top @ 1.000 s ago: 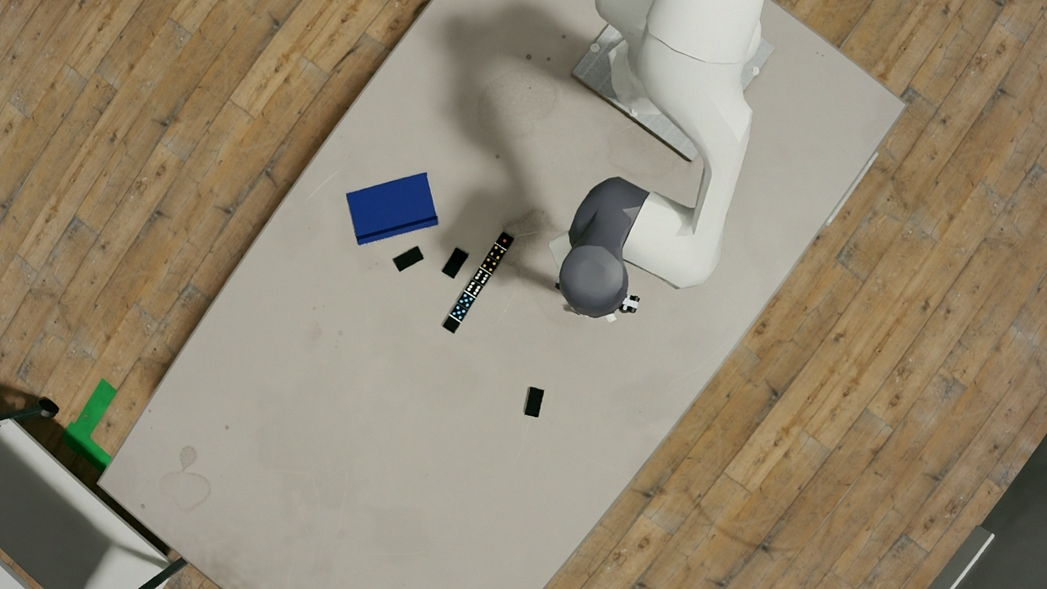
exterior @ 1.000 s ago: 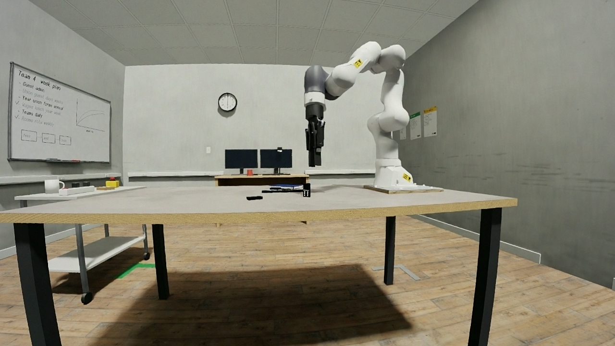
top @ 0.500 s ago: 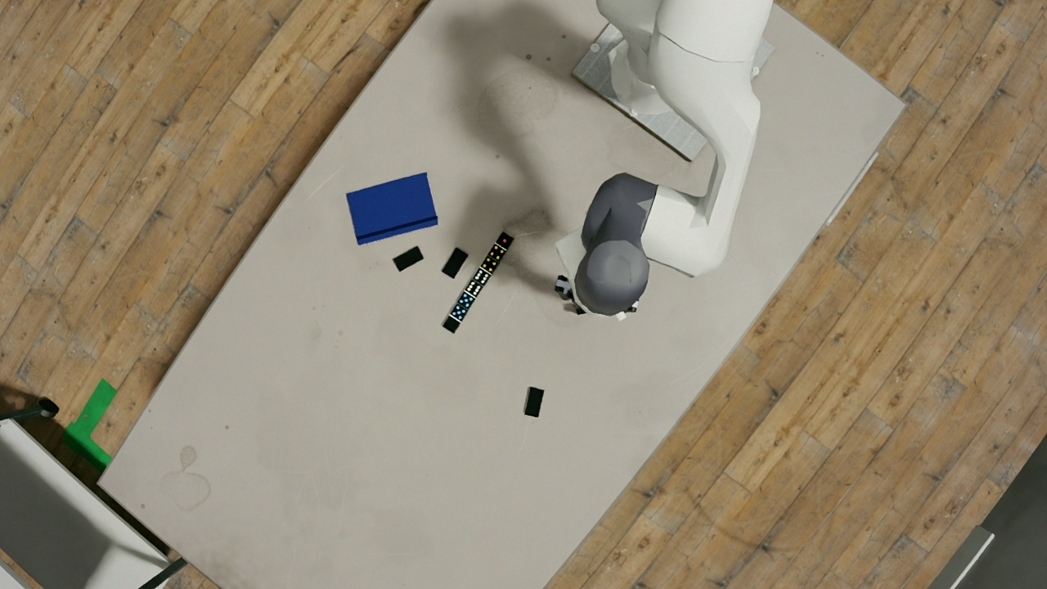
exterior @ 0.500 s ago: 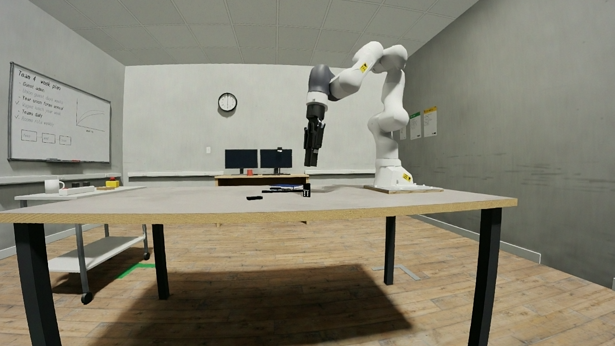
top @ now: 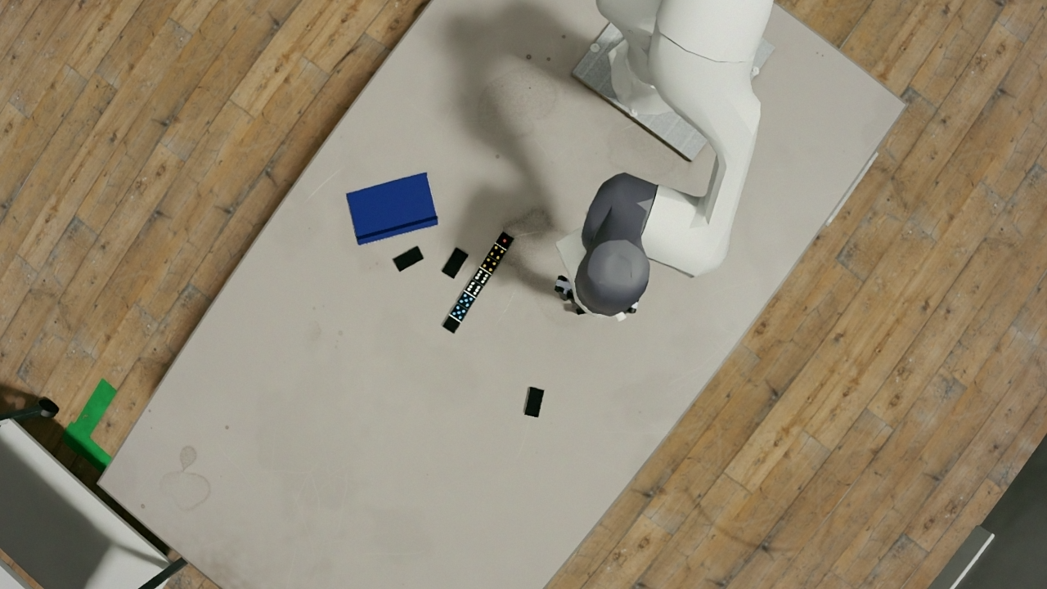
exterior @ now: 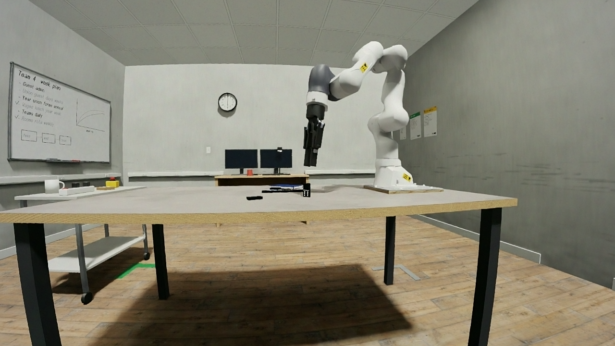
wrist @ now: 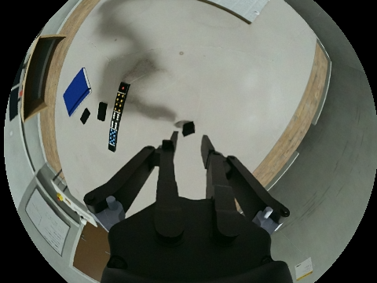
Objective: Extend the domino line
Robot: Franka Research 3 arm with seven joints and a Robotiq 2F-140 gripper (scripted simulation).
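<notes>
My hand is 20 mm short of the domino, 10 mm to the right of it and 130 mm above it. Also, from my hand: blue book: 90 mm ahead, 410 mm to the right, 150 mm below.
</notes>
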